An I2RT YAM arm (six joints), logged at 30 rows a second.
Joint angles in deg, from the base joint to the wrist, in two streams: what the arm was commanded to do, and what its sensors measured. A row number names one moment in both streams.
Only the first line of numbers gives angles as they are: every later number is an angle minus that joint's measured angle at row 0.
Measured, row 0:
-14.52, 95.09, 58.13, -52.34, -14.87, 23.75
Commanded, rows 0 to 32:
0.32, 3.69, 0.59, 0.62, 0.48, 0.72
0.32, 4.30, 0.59, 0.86, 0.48, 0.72
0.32, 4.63, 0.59, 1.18, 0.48, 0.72
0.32, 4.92, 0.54, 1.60, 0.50, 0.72
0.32, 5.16, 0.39, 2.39, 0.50, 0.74
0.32, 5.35, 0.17, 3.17, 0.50, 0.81
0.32, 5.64, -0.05, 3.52, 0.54, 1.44
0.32, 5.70, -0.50, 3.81, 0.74, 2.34
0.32, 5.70, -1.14, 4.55, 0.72, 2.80
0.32, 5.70, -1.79, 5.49, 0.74, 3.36
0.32, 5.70, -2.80, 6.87, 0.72, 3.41
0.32, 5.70, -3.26, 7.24, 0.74, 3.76
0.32, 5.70, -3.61, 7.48, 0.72, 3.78
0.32, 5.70, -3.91, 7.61, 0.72, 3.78
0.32, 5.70, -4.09, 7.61, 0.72, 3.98
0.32, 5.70, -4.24, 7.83, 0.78, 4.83
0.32, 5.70, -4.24, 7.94, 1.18, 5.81
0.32, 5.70, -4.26, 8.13, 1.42, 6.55
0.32, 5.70, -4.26, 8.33, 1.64, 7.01
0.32, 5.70, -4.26, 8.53, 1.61, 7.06
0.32, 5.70, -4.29, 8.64, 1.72, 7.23
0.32, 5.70, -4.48, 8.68, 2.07, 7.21
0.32, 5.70, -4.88, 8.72, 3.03, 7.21
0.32, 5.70, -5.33, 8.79, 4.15, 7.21
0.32, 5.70, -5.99, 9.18, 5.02, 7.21
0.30, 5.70, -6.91, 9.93, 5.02, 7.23
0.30, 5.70, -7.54, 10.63, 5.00, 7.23
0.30, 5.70, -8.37, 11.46, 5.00, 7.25
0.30, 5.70, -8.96, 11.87, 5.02, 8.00
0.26, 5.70, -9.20, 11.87, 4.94, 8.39
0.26, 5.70, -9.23, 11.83, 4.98, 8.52
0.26, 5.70, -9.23, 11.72, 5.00, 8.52
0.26, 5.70, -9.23, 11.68, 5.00, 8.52
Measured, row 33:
0.00, 3.30, -6.56, 11.52, 0.65, 7.49
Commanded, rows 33 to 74:
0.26, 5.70, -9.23, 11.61, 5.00, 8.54
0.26, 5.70, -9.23, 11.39, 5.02, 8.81
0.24, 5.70, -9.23, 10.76, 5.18, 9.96
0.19, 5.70, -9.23, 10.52, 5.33, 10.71
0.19, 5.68, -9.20, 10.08, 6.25, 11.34
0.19, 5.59, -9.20, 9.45, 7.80, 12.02
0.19, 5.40, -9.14, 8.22, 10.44, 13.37
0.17, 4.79, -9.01, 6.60, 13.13, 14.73
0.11, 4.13, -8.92, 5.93, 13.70, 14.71
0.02, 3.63, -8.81, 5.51, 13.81, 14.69
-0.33, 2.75, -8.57, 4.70, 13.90, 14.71
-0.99, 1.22, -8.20, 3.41, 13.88, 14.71
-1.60, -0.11, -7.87, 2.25, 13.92, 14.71
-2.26, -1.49, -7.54, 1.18, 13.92, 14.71
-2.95, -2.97, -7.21, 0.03, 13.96, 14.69
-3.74, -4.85, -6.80, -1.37, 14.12, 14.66
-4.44, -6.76, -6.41, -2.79, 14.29, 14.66
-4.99, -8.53, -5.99, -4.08, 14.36, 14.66
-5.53, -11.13, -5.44, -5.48, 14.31, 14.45
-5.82, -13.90, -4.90, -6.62, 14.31, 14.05
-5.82, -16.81, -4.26, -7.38, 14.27, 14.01
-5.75, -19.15, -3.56, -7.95, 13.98, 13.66
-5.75, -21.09, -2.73, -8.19, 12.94, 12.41
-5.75, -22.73, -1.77, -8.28, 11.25, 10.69
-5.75, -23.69, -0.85, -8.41, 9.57, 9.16
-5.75, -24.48, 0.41, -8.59, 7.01, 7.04
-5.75, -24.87, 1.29, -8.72, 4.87, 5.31
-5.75, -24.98, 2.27, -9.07, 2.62, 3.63
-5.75, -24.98, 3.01, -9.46, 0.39, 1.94
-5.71, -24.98, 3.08, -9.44, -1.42, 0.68
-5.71, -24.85, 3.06, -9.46, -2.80, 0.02
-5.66, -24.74, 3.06, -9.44, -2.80, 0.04
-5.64, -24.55, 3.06, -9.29, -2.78, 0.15
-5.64, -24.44, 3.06, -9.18, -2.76, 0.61
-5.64, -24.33, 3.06, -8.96, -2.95, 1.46
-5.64, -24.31, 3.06, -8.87, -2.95, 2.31
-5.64, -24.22, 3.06, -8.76, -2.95, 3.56
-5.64, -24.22, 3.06, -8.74, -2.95, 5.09
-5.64, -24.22, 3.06, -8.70, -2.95, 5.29
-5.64, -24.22, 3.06, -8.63, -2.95, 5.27
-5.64, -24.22, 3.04, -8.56, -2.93, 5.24
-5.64, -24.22, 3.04, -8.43, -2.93, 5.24
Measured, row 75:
-5.60, -24.24, 2.10, -8.65, -2.25, 4.19
